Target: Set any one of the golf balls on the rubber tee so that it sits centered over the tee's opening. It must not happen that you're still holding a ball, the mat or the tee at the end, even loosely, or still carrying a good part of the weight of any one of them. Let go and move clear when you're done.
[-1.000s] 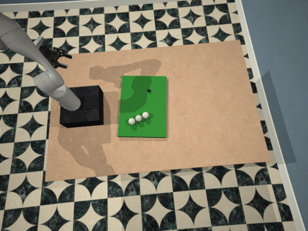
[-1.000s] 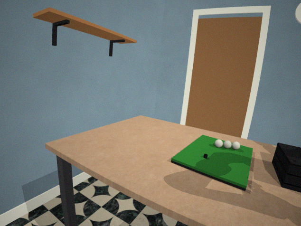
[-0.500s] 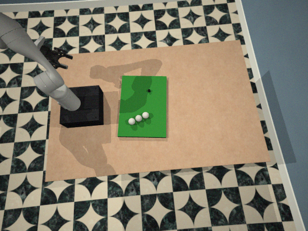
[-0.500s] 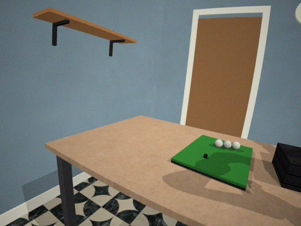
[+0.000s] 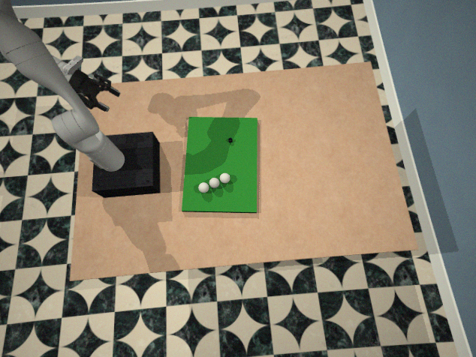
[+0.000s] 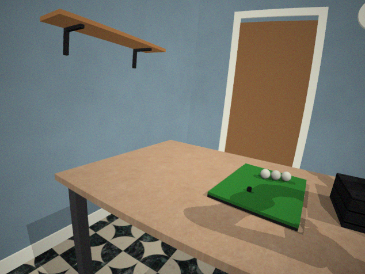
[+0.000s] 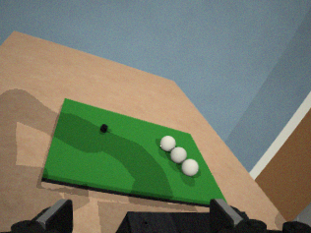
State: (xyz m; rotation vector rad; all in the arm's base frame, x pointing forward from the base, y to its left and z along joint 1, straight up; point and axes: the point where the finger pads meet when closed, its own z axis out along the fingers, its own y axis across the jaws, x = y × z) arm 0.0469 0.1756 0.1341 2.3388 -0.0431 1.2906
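Now: the white golf ball 34 cm ahead of my hand, 28 cm to the right of it and 20 cm below it.
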